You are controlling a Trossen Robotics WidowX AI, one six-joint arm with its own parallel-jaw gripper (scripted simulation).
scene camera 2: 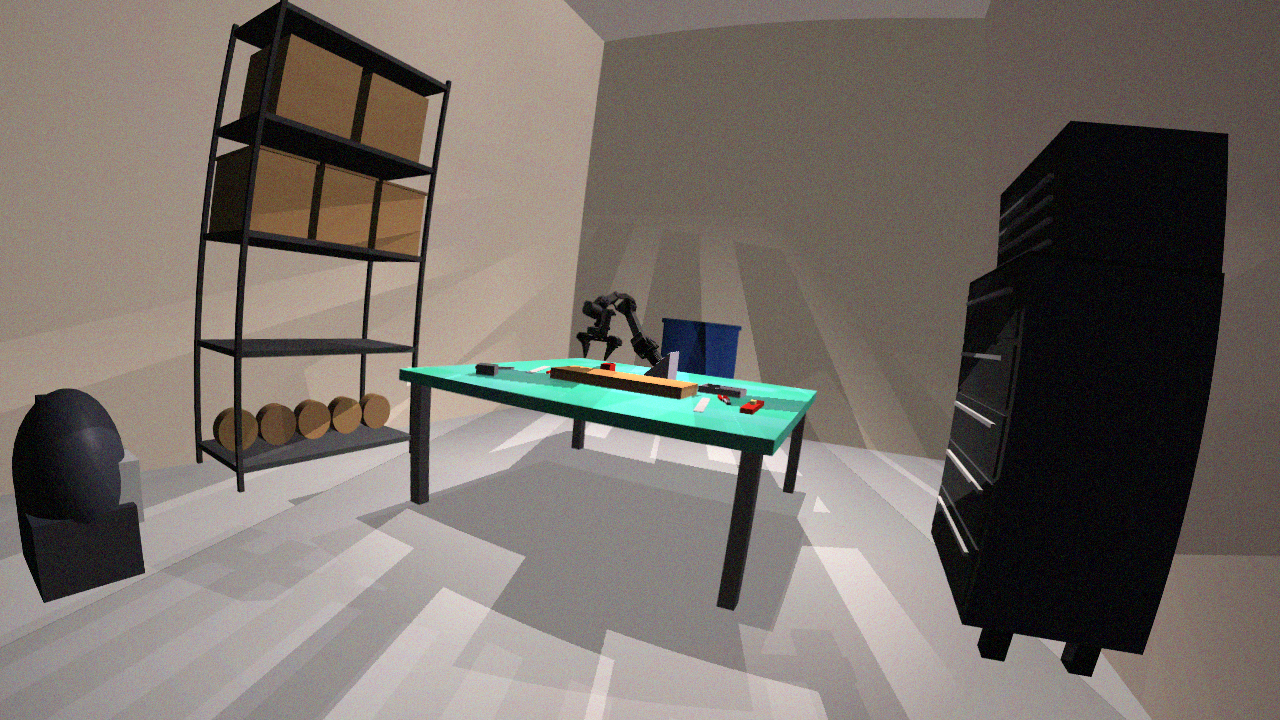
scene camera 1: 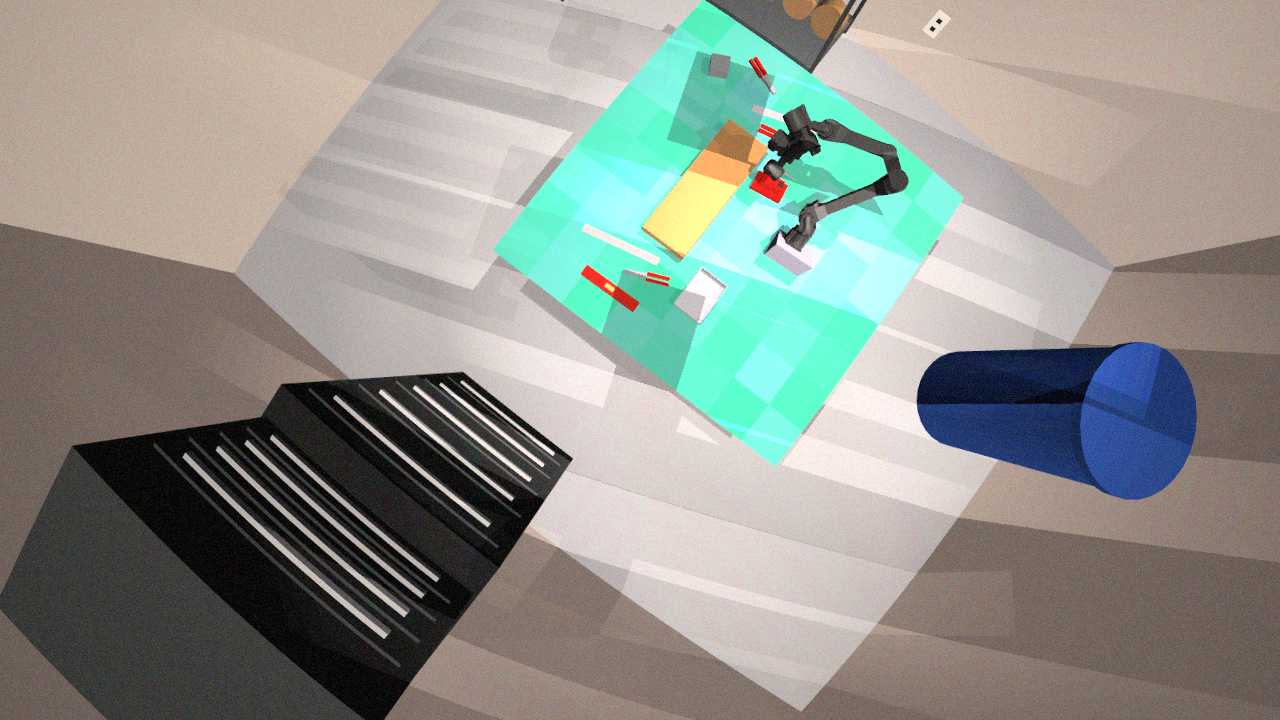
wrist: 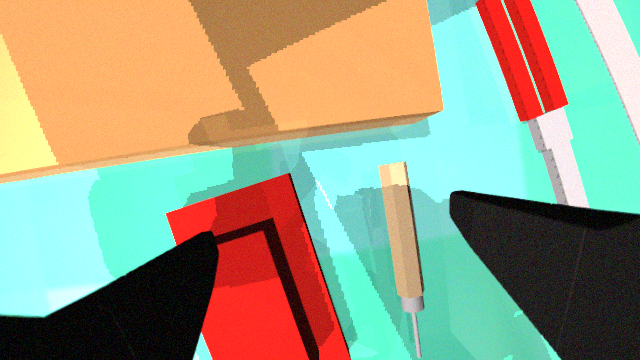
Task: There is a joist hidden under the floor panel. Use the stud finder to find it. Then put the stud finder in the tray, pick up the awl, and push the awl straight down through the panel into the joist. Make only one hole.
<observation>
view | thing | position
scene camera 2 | my gripper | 594,359
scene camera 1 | my gripper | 771,162
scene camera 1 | red level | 591,275
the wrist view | my gripper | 335,223
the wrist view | red stud finder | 269,289
</observation>
